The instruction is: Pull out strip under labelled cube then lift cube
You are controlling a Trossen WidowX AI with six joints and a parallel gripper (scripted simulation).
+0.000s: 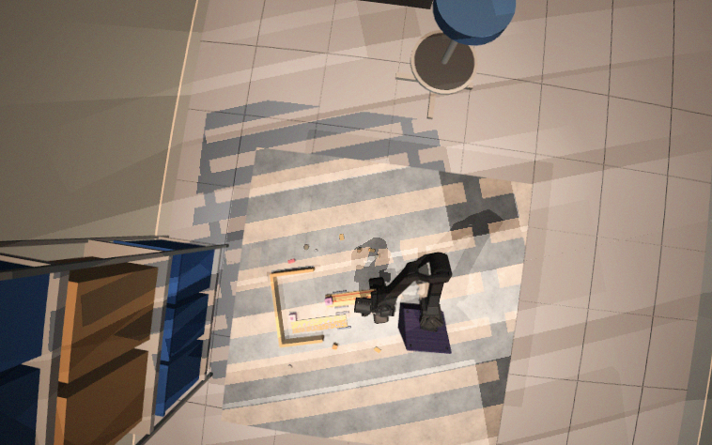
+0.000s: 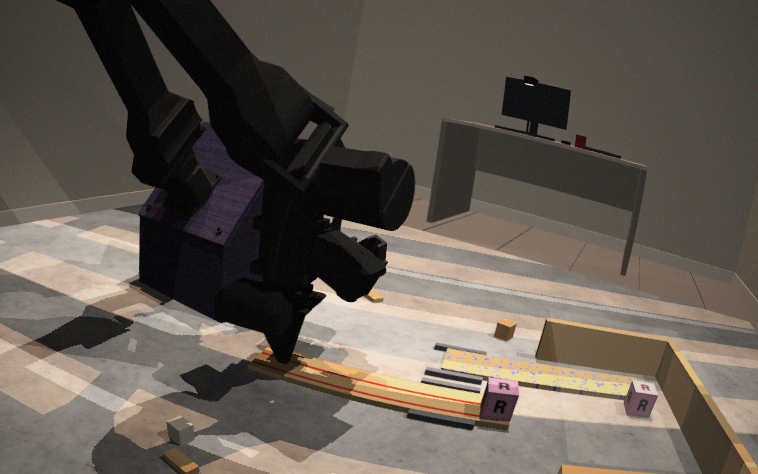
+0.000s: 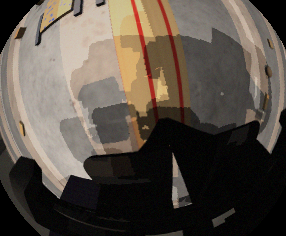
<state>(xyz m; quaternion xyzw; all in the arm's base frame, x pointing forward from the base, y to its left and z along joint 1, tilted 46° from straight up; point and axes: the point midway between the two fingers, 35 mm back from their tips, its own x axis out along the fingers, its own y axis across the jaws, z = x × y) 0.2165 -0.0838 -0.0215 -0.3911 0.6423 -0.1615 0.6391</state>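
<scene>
Right now my gripper tip is 100 mm short of the red-lined strip and 30 mm to the right of it.
</scene>
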